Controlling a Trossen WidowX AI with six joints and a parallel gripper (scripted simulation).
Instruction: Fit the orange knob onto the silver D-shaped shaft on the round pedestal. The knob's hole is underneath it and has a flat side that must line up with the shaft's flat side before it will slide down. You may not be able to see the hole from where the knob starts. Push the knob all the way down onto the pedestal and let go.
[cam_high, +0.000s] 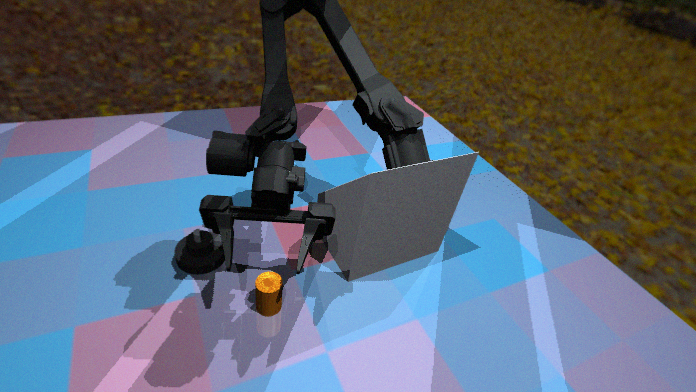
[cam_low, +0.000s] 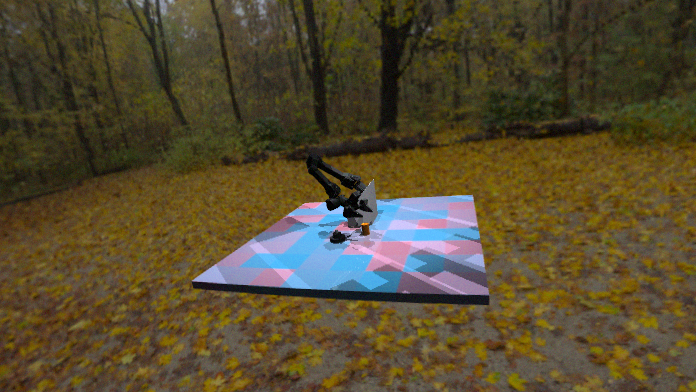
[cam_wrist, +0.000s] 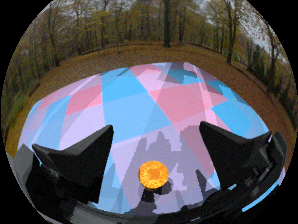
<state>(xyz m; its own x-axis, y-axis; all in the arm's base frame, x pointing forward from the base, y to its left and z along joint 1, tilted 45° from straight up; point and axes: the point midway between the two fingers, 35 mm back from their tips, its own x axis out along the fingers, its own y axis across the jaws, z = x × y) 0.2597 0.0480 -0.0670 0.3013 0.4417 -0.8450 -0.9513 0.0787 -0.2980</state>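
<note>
Now: the orange knob 80 mm below my gripper tip, 30 mm to the right of it and 10 mm behind it. Also, from my gripper tip: round pedestal (160 mm to the right, 90 mm below, 80 mm ahead).
</note>
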